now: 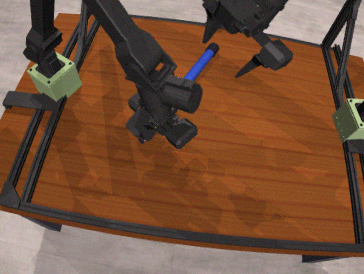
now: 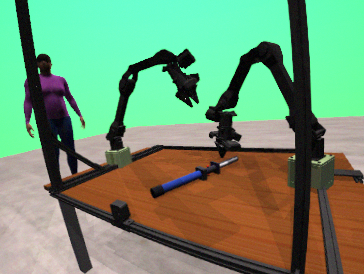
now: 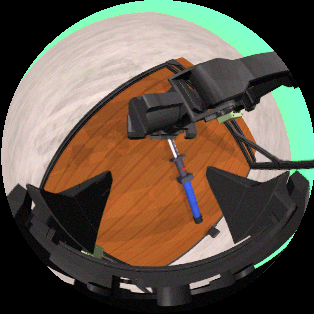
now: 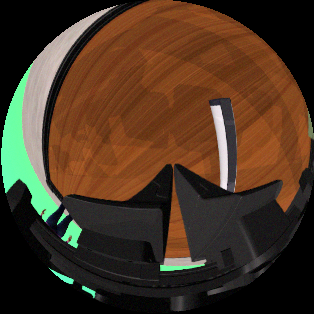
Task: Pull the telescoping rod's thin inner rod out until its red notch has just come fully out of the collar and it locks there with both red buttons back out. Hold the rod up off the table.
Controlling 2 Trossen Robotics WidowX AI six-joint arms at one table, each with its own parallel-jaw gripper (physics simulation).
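Observation:
The telescoping rod lies on the table, with its blue tube capped in black. Dark flanged collar parts and a red spot show beyond the blue. The thin silver inner rod sticks out; I cannot tell a notch from a button. My right gripper is shut and empty, pointing down close to the inner rod, which passes beside its fingertips. My left gripper is open and empty, high above the table.
A black frame edges the wooden table. A small black box is fixed on the frame near the rod's capped end. Uprights stand at the table's sides. A person in purple stands beyond the table.

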